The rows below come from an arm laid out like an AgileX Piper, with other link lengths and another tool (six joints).
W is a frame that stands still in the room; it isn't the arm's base.
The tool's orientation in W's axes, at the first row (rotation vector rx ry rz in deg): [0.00 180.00 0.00]
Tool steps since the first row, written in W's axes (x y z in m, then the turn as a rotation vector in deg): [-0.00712 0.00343 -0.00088 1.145 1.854 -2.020]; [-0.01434 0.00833 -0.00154 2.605 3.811 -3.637]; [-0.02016 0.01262 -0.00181 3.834 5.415 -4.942]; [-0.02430 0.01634 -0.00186 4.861 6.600 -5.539]
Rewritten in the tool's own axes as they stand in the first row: [0.00712 0.00343 0.00088 -1.145 1.854 2.020]; [0.01434 0.00833 0.00154 -2.605 3.811 3.637]; [0.02016 0.01262 0.00181 -3.834 5.415 4.942]; [0.02430 0.01634 0.00186 -4.861 6.600 5.539]
